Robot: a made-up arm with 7 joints.
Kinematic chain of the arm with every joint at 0, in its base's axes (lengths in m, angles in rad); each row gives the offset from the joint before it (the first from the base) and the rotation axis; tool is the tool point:
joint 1: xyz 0 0 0.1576 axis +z
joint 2: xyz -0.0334 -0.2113 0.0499 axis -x
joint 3: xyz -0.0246 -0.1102 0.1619 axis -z
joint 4: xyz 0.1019 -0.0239 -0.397 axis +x
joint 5: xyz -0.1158 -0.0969 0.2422 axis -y
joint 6: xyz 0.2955 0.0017 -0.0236 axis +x
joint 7: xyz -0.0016 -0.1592 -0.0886 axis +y
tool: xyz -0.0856 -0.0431 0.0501
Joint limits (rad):
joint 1: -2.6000..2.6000
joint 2: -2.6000..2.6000
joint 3: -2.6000..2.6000
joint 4: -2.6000..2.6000
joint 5: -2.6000..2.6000
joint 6: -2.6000..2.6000
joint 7: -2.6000..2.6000
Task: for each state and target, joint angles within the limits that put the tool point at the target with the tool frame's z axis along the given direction. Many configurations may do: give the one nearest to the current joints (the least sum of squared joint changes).
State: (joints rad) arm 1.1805 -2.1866 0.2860 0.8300 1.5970 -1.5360 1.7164
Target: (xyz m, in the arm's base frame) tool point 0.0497 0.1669 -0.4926 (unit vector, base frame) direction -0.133 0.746 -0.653
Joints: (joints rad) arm 1.3715 -1.8705 -0.3476 0.9442 1.0988 -1.4648 2.2046
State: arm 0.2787 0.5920 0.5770 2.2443 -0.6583 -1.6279 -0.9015
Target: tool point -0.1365 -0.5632 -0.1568 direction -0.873 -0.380 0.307
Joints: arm -0.5253 0.5091 0.3911 2.3844 -1.1897 -1.4420 -0.8772
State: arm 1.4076 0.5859 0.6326 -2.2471 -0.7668 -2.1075 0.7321
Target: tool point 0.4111 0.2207 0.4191 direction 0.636 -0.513 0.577
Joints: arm 1.7998 1.3824 0.8540 -2.0558 -1.3009 -1.6953 0.6824
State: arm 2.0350 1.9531 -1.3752 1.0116 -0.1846 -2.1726 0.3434
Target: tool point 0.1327 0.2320 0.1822 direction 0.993 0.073 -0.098
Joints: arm 2.0118 2.3211 -0.7622 0.4176 -0.3482 -2.6000 0.5354
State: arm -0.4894 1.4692 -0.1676 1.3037 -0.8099 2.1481 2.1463
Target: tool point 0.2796 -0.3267 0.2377 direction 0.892 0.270 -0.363
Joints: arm 0.1177 1.5276 -0.2974 1.1904 -0.2902 2.5654 1.8851
